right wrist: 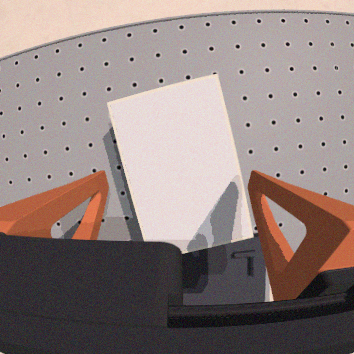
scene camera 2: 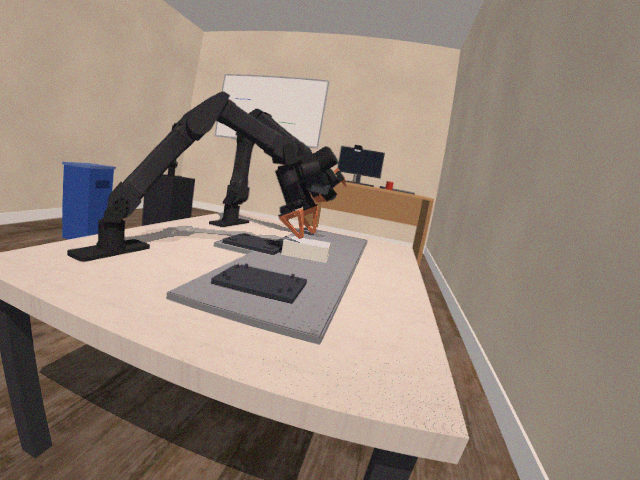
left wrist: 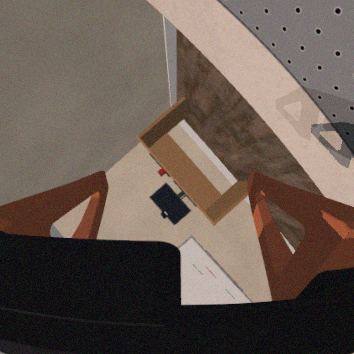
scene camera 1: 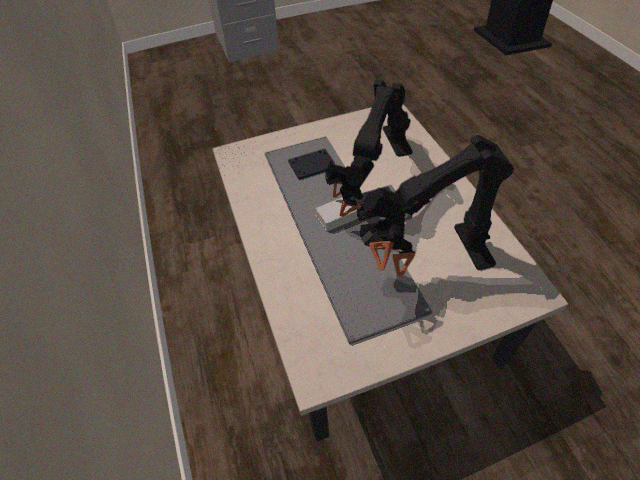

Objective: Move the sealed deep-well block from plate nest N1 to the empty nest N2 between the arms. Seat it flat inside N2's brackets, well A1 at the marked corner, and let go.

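Pixels of known places: left gripper, between the fingertips: (left wrist: 177, 178) (scene camera 1: 391, 274); right gripper, between the fingertips: (right wrist: 177, 178) (scene camera 2: 307, 235) (scene camera 1: 337, 206); left arm's base, origin of its link: (scene camera 2: 230, 223) (scene camera 1: 474, 245); right arm's base, origin of its link: (scene camera 2: 111, 251) (scene camera 1: 397, 140).
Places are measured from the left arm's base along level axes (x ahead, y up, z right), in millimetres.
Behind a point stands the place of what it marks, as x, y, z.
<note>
The white deep-well block (scene camera 1: 331, 210) @[448, 55, 238] (scene camera 2: 305, 250) @[441, 37, 279] (right wrist: 177, 160) @[437, 55, 236] lies on the grey perforated board, one short end at the dark nest between the arms (scene camera 2: 247, 241) @[265, 25, 292] (right wrist: 245, 272) @[330, 25, 301]. I cannot tell whether that end overlaps the nest. The other dark nest (scene camera 1: 309, 163) @[466, 24, 537] (scene camera 2: 258, 283) @[463, 25, 567] is bare, near the board's end. My right gripper (scene camera 1: 338, 205) @[426, 70, 236] (scene camera 2: 307, 235) @[426, 70, 236] (right wrist: 177, 178) @[426, 70, 236] is open above the block, its fingers towards either long side in the right wrist view. My left gripper (scene camera 1: 391, 272) @[372, 184, -157] (left wrist: 177, 178) @[372, 184, -157] is open and empty, above the board. Well A1 and the marked corner cannot be made out.
The grey board (scene camera 1: 356, 315) @[470, 13, -166] (scene camera 2: 310, 315) @[590, 14, 610] lies along the pale table (scene camera 1: 289, 356) @[694, 0, -243] (scene camera 2: 382, 330) @[708, 0, 557]. The left arm (scene camera 1: 439, 178) @[201, 377, -16] reaches across close beside the right gripper and hides the middle nest in scene camera 1. A wooden desk (scene camera 2: 372, 204) (left wrist: 182, 172) stands beyond the table.
</note>
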